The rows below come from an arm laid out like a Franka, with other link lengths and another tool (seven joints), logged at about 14 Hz.
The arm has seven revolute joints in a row. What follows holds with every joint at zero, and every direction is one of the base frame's.
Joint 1 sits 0.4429 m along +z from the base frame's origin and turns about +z.
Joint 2 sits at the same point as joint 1 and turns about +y.
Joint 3 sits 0.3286 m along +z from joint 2 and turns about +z.
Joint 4 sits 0.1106 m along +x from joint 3 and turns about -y.
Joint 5 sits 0.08 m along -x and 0.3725 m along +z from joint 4 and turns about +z.
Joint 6 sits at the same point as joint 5 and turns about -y.
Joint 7 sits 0.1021 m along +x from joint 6 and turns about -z.
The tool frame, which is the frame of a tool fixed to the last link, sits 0.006 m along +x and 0.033 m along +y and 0.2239 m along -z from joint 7; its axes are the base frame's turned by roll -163.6, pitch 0 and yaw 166.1 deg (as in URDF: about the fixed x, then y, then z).
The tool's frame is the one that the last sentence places.
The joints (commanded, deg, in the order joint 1, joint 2, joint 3, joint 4, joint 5, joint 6, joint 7), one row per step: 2.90 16.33 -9.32 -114.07 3.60 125.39 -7.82; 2.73 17.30 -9.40 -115.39 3.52 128.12 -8.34; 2.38 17.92 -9.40 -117.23 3.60 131.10 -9.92; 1.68 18.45 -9.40 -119.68 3.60 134.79 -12.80; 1.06 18.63 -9.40 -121.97 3.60 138.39 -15.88; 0.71 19.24 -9.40 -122.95 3.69 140.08 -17.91; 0.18 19.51 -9.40 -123.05 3.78 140.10 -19.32; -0.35 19.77 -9.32 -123.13 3.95 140.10 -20.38; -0.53 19.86 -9.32 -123.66 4.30 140.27 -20.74; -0.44 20.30 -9.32 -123.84 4.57 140.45 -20.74; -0.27 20.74 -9.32 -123.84 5.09 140.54 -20.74; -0.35 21.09 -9.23 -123.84 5.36 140.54 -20.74; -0.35 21.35 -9.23 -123.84 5.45 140.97 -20.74; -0.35 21.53 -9.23 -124.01 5.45 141.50 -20.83; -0.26 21.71 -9.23 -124.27 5.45 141.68 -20.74
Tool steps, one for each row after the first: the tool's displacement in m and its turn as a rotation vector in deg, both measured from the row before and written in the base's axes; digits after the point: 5 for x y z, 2 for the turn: -0.00142 -0.00399 -0.01601 -0.35 -0.42 0.26; -0.00459 -0.00448 -0.01527 -0.11 -0.52 1.09; -0.00803 -0.00826 -0.01711 -0.16 -0.69 2.08; -0.00697 -0.00725 -0.01194 -0.21 -1.09 2.38; -0.00486 -0.00395 -0.01022 -0.07 -0.08 1.58; -0.00300 -0.00528 -0.00337 0.11 0.35 0.80; -0.00259 -0.00430 -0.00315 0.19 0.32 0.47; -0.00421 -0.00108 -0.00401 0.27 0.40 -0.13; -0.00211 0.00124 -0.00529 0.15 0.40 -0.14; -0.00072 0.00221 -0.00417 0.28 0.28 -0.25; -0.00113 0.00046 -0.00350 0.19 0.31 -0.22; 0.00074 -0.00030 -0.00200 -0.05 -0.17 -0.07; -0.00013 -0.00032 -0.00214 -0.09 -0.17 0.08; -0.00206 0.00099 -0.00320 -0.01 0.26 -0.01
